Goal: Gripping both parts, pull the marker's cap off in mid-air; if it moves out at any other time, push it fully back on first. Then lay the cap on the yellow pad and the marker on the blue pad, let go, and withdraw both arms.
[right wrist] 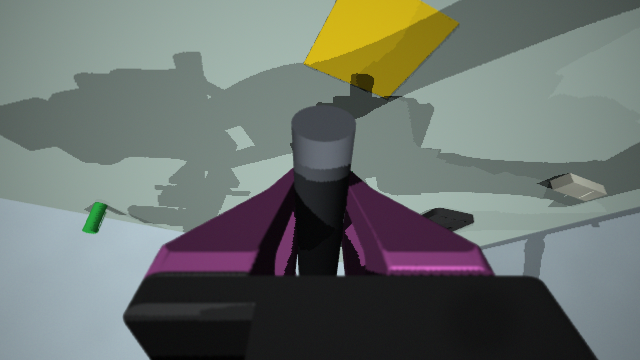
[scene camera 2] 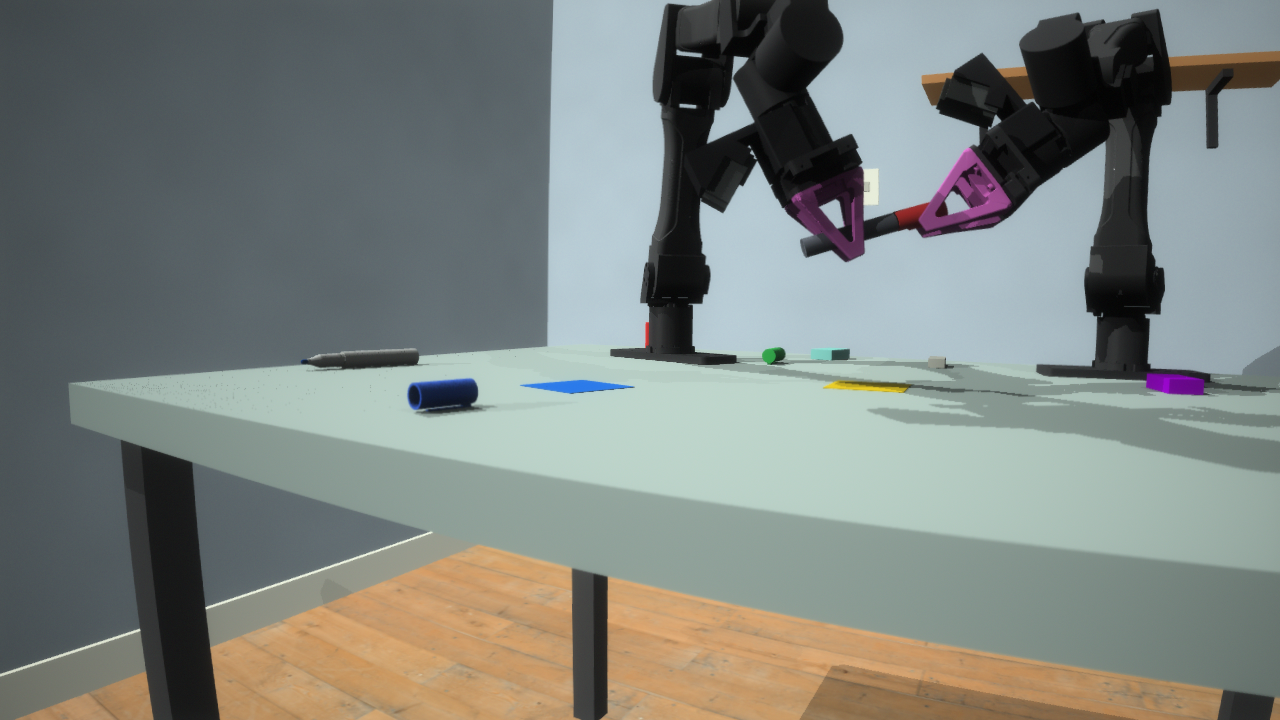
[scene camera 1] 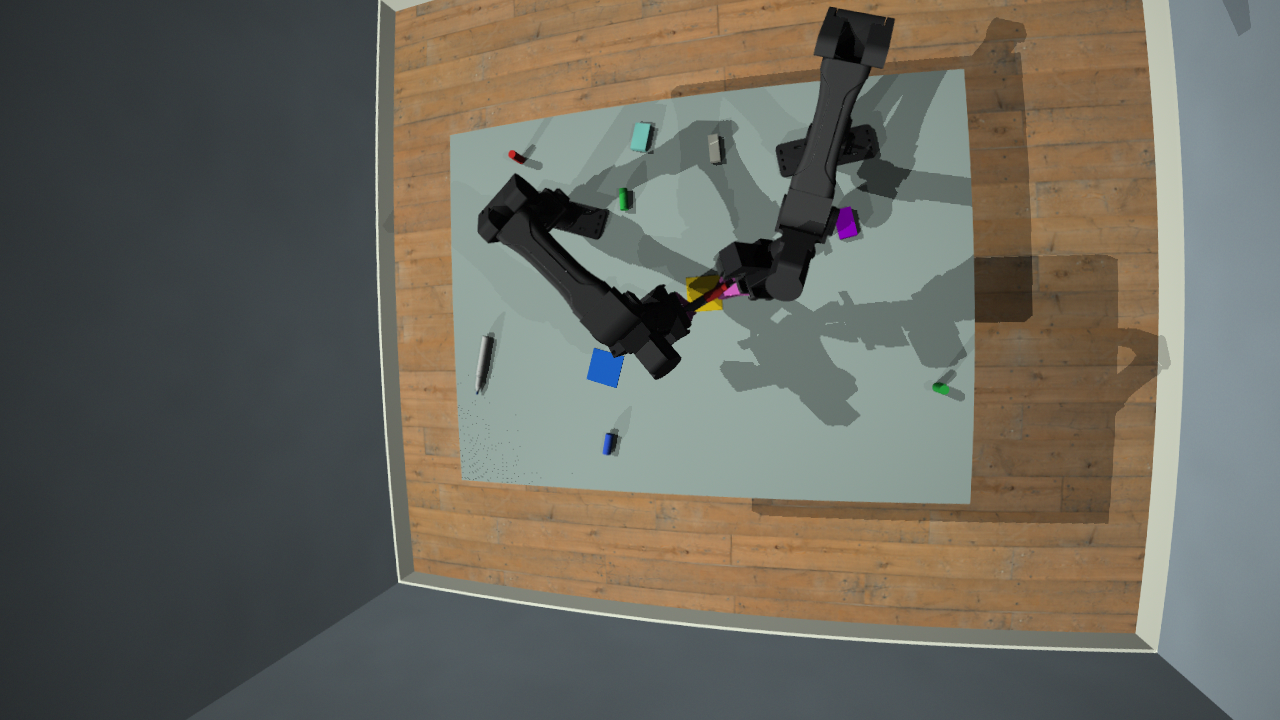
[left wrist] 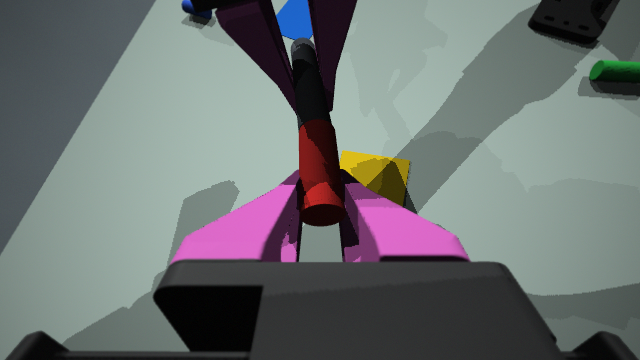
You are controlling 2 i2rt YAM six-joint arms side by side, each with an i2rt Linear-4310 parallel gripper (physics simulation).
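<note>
The red cap sits in line on the dark, grey-ended marker; no gap shows between them. Both are in mid-air, tilted, with the cap end higher. My left gripper is shut on the cap. My right gripper is shut on the marker's barrel. The yellow pad lies below them on the table. The blue pad lies beside the right arm's wrist in scene camera 1.
A grey pen and a hollow blue cylinder lie on the table. A purple block, a teal block, a beige block, green cylinders and a red cylinder stand around the arms.
</note>
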